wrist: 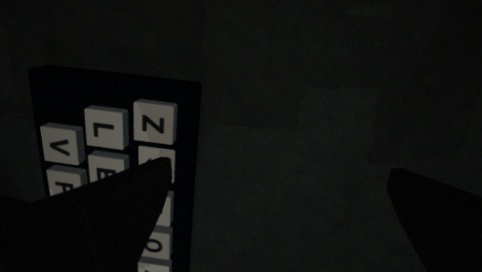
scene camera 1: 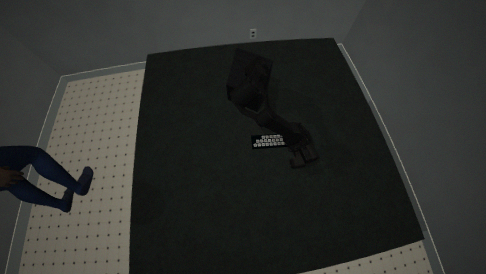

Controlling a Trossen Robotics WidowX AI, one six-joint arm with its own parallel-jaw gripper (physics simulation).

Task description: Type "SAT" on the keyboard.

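Places are measured from the arm's base along level axes (x left, y back, z up), in metres.
Where they show: gripper, fingertip midpoint: (wrist: pixel 280 173) (scene camera 1: pixel 288 153); arm's base, link origin: (scene camera 1: pixel 259 67).
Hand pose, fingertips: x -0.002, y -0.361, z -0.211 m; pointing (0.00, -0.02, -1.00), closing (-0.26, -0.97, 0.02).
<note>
Things, the pixels of their centre, and the offset from my fingertips. Level surfaces: height alone.
- black keyboard, body centre: (scene camera 1: pixel 272 140) dx -0.042, dy +0.089, dz -0.004 m
- Z key, body centre: (wrist: pixel 155 122) dx +0.032, dy +0.042, dz +0.002 m
- L key, body centre: (wrist: pixel 106 127) dx +0.034, dy +0.061, dz +0.002 m
- V key, body centre: (wrist: pixel 63 144) dx +0.032, dy +0.083, dz +0.002 m
- E key, body centre: (wrist: pixel 109 171) dx +0.016, dy +0.068, dz +0.002 m
- O key, body centre: (wrist: pixel 154 241) dx -0.022, dy +0.062, dz +0.002 m
- dark mat, surface height: dz -0.012 m
A black keyboard (scene camera 1: pixel 255 137) (wrist: pixel 188 110) with white letter keys lies on the dark surface. In the wrist view it is at the left, turned sideways, with the Z key (wrist: pixel 155 122), L key (wrist: pixel 106 128) and V key (wrist: pixel 62 144) at its top end. An E key (wrist: pixel 107 166) and an O key (wrist: pixel 158 244) show partly. My gripper (scene camera 1: pixel 304 163) (wrist: pixel 280 173) is open and empty. In the wrist view its left finger covers several keys, and its right finger is off the keyboard's side. I cannot make out the S, A or T keys. Contact with any key cannot be told.
The arm (scene camera 1: pixel 272 121) reaches from its base near the back of the dark mat (scene camera 1: pixel 200 210) and covers the keyboard's right end in the scene view. A person's blue-clad legs (scene camera 1: pixel 55 172) show over the pale dotted floor (scene camera 1: pixel 95 120) at the left. Grey walls stand around.
</note>
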